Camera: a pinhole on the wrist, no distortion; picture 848 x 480 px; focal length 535.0 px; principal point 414.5 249.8 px. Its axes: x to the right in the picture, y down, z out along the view. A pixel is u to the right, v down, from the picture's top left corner.
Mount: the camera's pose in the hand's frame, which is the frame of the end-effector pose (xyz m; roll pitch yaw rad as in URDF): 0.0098 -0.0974 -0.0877 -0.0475 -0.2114 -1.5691
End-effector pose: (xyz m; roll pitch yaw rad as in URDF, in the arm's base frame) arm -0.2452 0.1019 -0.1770 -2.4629 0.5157 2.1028
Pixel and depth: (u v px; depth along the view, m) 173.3 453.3 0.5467
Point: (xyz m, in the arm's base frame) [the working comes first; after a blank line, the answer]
In the camera's frame: -0.2465 0.2080 0.5467

-0.2733 0.0670 -0.6975
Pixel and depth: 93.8 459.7 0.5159
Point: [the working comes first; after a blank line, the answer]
In the camera's frame: -0.3093 0.2024 0.5159

-0.2098 0.0966 -0.6949
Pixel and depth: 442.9 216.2 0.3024
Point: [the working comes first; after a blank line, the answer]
In the camera's frame: 0.0161 -0.0190 0.3024

-0.3618 -0.0382 -0.2959
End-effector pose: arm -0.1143 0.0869 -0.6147 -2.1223 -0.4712 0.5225
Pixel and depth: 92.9 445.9 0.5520
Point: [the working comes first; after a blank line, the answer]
In the camera's frame: -0.3318 0.2023 0.5520

0.1909 0.4224 -0.9397
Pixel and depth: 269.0 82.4 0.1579
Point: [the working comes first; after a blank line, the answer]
In the camera's frame: -0.0429 -0.0494 0.1579

-0.1653 0.1295 -0.6406
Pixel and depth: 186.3 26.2 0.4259
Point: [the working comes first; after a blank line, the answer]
In the camera's frame: -0.1817 -0.1780 0.4259

-0.1921 0.2320 -0.9511
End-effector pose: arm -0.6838 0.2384 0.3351 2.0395 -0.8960 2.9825
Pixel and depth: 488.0 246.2 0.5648
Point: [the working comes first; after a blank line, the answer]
In the camera's frame: 0.0776 -0.0038 0.5648

-0.8450 0.6732 0.1946
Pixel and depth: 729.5 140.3 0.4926
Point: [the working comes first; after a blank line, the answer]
In the camera's frame: 0.2900 -0.1008 0.4926

-0.9476 0.5687 -0.0012
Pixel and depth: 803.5 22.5 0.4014
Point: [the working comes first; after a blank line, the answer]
In the camera's frame: 0.2919 -0.1705 0.4014

-0.8997 0.4745 -0.0462
